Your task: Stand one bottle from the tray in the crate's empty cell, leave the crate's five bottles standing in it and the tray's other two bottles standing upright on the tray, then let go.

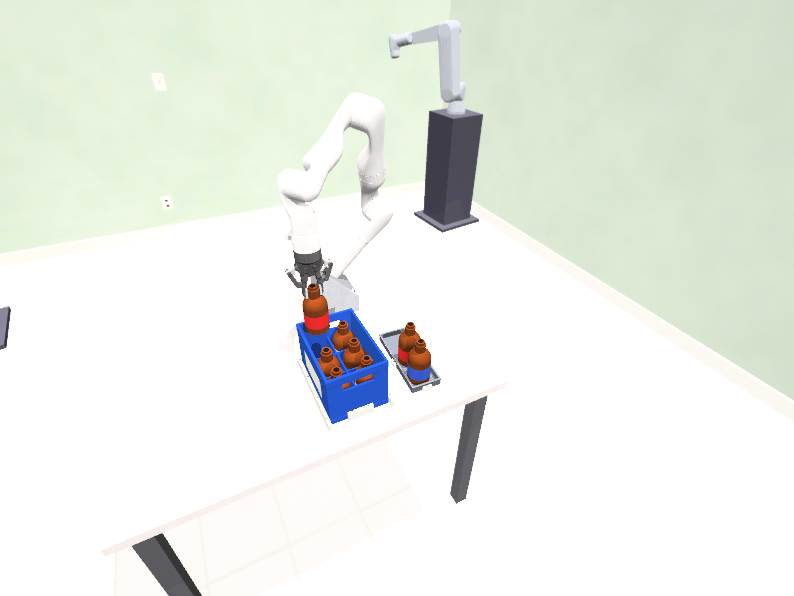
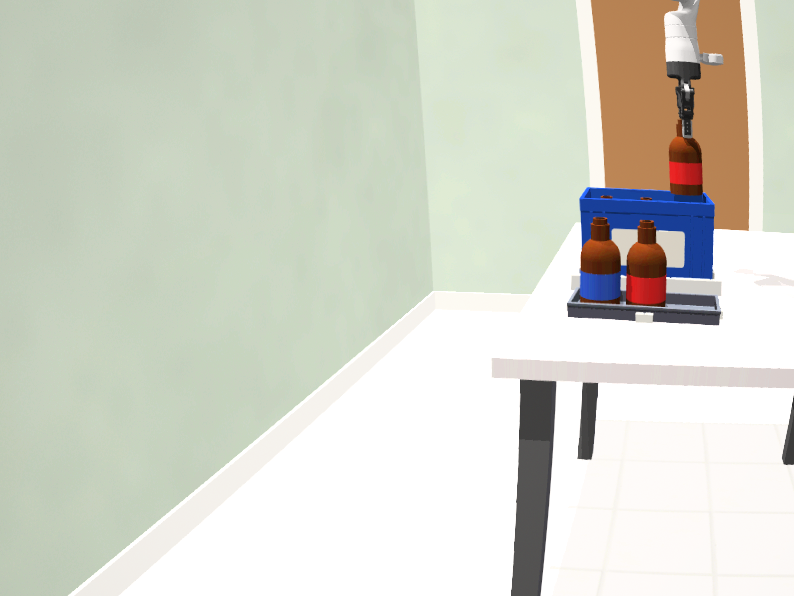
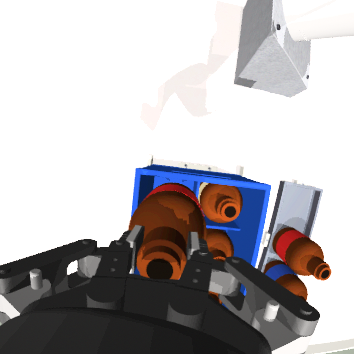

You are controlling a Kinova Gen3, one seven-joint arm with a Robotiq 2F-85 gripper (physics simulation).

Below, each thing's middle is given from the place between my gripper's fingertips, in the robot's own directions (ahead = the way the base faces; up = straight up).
Right now my hand is 40 mm above the red-labelled brown bottle [image 2: 685, 157].
